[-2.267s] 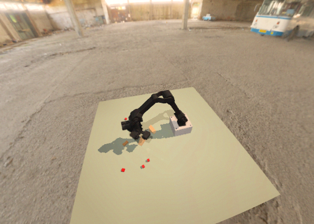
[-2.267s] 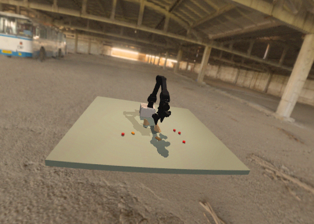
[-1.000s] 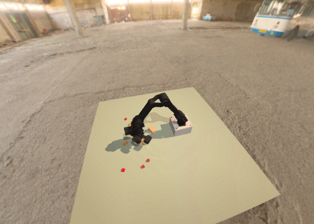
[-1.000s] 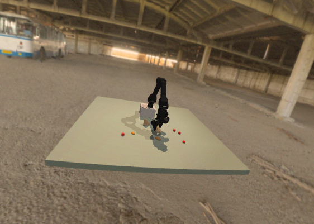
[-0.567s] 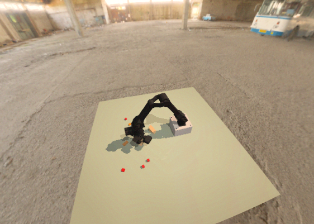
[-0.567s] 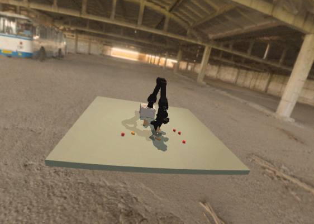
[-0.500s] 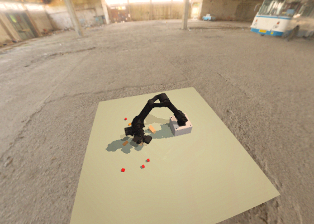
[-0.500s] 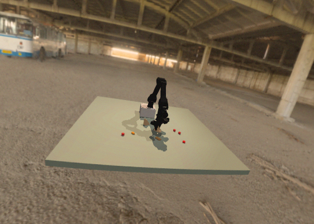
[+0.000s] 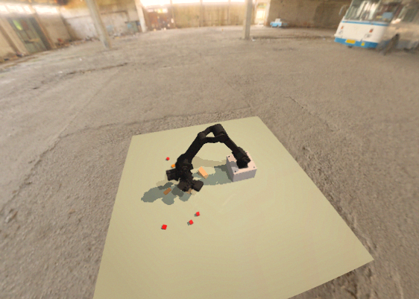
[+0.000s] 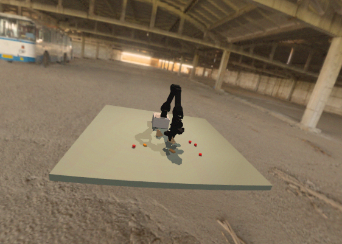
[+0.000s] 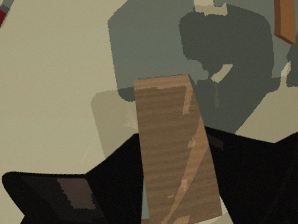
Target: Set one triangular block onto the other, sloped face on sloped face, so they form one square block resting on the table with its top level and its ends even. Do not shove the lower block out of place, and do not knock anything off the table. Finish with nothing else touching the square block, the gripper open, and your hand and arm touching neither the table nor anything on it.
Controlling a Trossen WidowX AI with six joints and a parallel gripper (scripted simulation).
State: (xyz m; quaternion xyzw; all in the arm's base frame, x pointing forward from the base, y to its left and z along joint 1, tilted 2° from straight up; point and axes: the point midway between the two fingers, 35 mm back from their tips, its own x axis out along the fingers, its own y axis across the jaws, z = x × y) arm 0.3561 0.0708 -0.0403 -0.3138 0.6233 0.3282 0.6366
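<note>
Right now my gripper tip is 150 mm short of the flat brown piece and 10 mm above it. From my gripper tip the other things lie so: orange piece: 210 mm to the right, 120 mm ahead, 10 mm below.
</note>
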